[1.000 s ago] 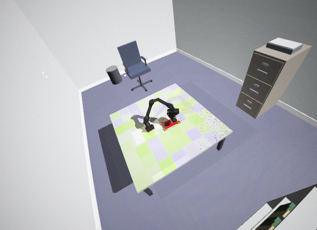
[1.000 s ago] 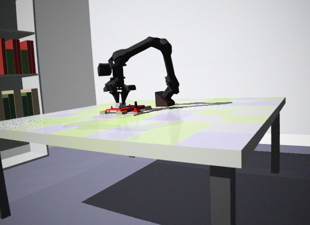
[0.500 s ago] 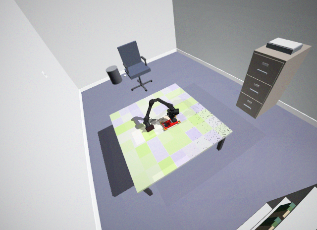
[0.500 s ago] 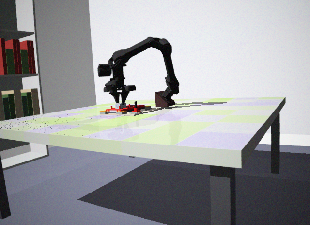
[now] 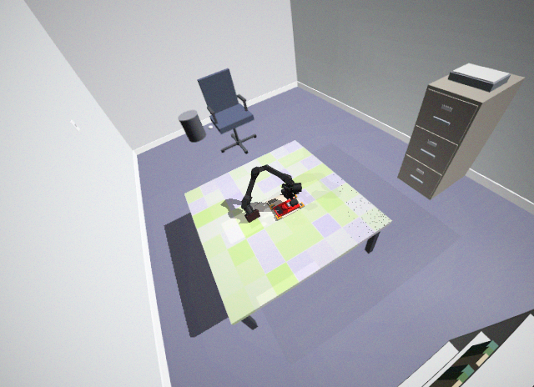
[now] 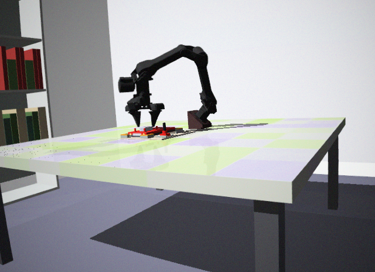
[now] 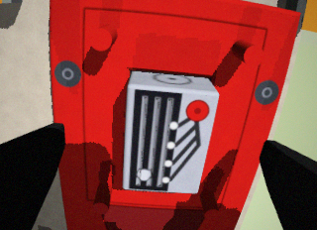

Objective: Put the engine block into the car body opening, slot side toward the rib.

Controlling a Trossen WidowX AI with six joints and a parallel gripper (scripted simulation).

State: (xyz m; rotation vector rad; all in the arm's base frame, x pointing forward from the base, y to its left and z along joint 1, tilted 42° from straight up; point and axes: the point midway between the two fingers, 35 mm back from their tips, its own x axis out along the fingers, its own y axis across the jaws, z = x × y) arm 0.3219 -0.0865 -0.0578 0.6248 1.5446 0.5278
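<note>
Now: gripper tip 2 cm above the grey engine block. The rest, counted from my gripper tip: short black post: 4 cm ahead, 12 cm to the left, 1 cm below.
</note>
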